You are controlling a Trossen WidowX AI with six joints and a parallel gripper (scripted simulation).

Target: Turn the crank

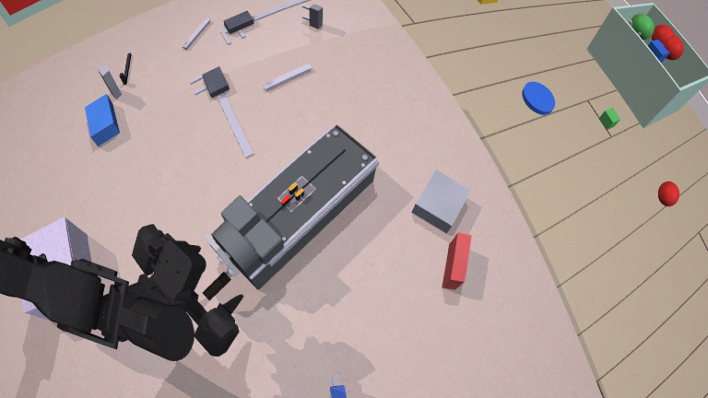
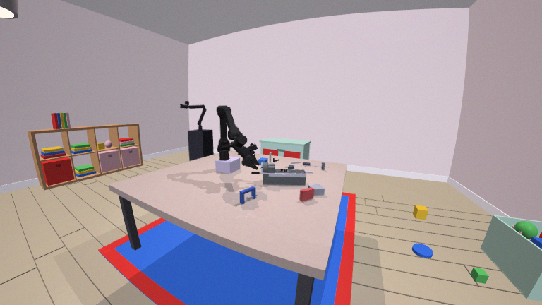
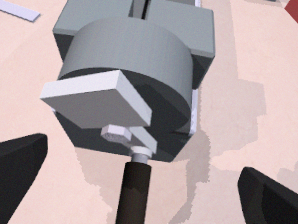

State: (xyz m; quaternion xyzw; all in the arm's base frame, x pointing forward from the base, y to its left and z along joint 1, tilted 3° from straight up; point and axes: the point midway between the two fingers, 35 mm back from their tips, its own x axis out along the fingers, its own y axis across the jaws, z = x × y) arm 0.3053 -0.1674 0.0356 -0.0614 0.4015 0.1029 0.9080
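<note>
Now: gripper tip 2 cm past the dark brown crank handle and 4 cm above it. The rest, counted from my gripper tip: red pointer (14 cm ahead, 5 cm to the left, 2 cm below); then red block (31 cm ahead, 15 cm to the right, 7 cm below); then grey block (36 cm ahead, 5 cm to the right, 8 cm below).
</note>
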